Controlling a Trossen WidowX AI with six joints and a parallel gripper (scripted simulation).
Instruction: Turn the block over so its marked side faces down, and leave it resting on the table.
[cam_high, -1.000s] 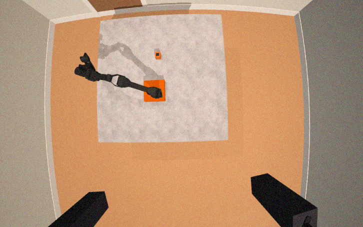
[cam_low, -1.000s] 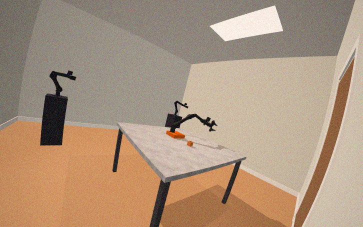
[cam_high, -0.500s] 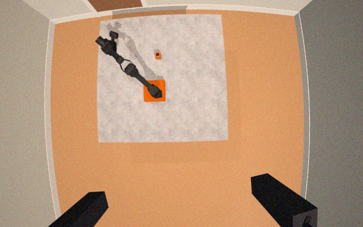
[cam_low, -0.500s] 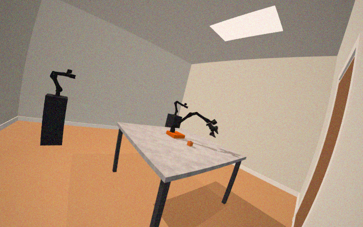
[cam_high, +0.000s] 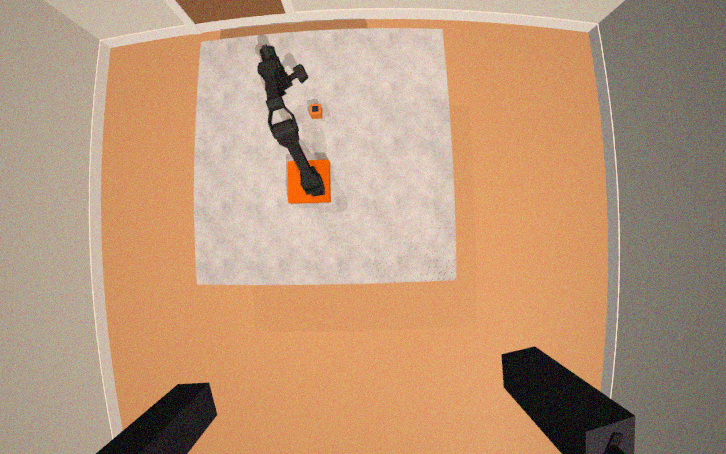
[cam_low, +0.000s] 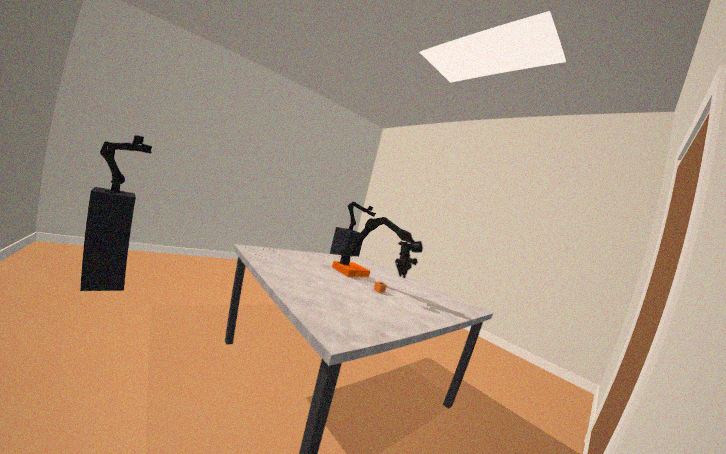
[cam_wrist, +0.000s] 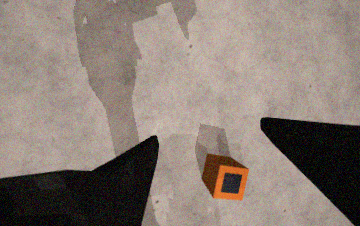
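Right now my gripper tip is 90 mm past the block, 80 mm above it and 70 mm to the left of it.
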